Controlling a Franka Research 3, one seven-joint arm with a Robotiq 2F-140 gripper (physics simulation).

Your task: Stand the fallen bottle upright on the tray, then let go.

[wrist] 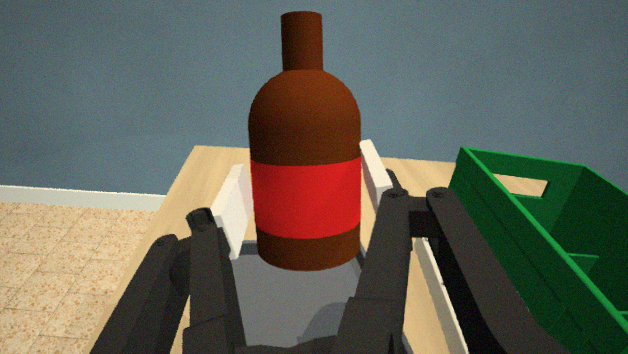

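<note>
The brown bottle [305, 125] with a red label stands upright in the middle of the wrist view, its neck pointing up. My gripper [304, 171] is shut on the bottle, one white fingertip pad on each side of the label. The grey tray [280, 295] lies below and around the bottle's base, partly hidden by the fingers. A shadow falls on the tray's floor in front of the bottle. Whether the base touches the tray cannot be told from this view.
A green crate [500, 225] with inner dividers stands on the right of the wooden table [215, 162]. A thin white strip [440, 285] lies between the tray and the crate. The tiled floor shows at the left, and a blue-grey wall rises behind.
</note>
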